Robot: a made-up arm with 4 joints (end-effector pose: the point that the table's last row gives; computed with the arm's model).
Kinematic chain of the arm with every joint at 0, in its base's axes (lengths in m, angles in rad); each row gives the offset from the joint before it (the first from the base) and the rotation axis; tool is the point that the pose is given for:
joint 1: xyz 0 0 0.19 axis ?
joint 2: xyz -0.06 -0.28 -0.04 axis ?
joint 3: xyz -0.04 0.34 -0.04 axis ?
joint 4: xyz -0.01 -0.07 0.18 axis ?
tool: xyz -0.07 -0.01 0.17
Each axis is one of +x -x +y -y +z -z.
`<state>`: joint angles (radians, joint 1 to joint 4).
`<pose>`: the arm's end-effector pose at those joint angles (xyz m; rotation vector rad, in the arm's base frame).
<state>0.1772 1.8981 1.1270 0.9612</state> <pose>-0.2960 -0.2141 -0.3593 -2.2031 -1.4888 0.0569</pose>
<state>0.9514 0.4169 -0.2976 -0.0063</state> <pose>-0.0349 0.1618 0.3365 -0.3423 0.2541 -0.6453</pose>
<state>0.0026 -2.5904 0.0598 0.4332</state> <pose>-0.2511 -0.6471 0.0651 2.5247 -0.0850 -0.5790</pose>
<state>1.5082 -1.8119 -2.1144 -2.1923</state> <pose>-0.5071 0.0874 0.6374 -0.5076 0.3548 -0.1680</pose>
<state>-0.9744 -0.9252 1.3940 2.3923</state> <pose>-0.0961 -0.1666 0.4496 -0.2487 -1.4747 -0.4998</pose>
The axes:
joint 1: -z
joint 2: -x
joint 3: -z
joint 4: -y

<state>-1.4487 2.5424 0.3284 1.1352</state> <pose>0.4251 -0.3636 -0.1567 1.1921 2.1376 -1.2834</pose>
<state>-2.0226 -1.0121 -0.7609 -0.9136</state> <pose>0.3125 0.1677 0.5957 -0.0882 1.0131 2.9435</pose>
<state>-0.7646 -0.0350 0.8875 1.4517</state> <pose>-0.3068 -0.0849 0.2558 -0.0696 -1.4239 -0.1173</pose>
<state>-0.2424 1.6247 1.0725 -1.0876</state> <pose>-0.1126 -0.0388 -0.0717 -0.7558 -0.1171 -1.1604</pose>
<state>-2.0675 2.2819 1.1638 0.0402</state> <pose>0.3633 -0.0395 -0.3444 0.1147 -2.3638 0.4676</pose>
